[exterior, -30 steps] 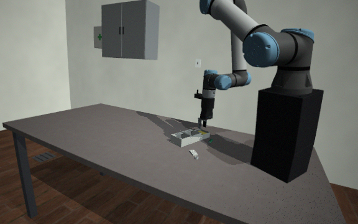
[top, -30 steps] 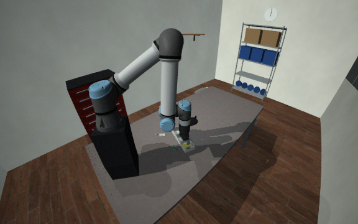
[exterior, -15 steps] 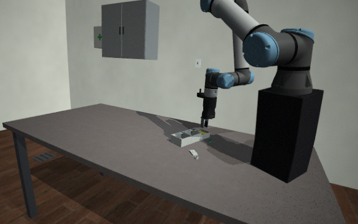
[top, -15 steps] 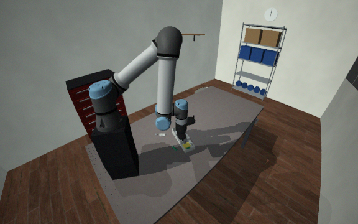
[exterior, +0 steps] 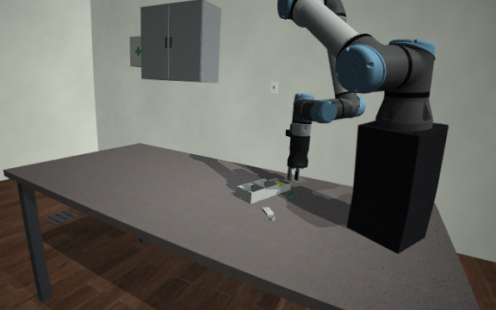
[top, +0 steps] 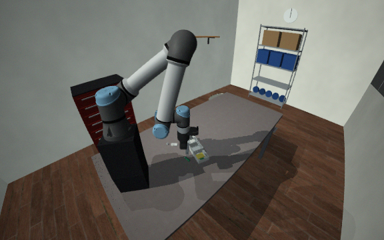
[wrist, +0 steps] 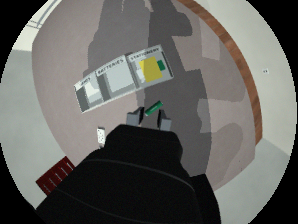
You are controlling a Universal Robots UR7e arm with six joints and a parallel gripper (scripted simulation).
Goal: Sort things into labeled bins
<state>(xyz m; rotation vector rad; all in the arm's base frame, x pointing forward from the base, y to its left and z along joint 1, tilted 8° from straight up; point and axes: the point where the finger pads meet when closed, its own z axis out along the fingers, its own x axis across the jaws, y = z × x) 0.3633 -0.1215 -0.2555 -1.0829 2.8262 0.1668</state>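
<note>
Right now my hand is 90 mm above the slim green thing. Also, from my hand: yellow block: 70 mm ahead, 60 mm to the right, 70 mm below.
</note>
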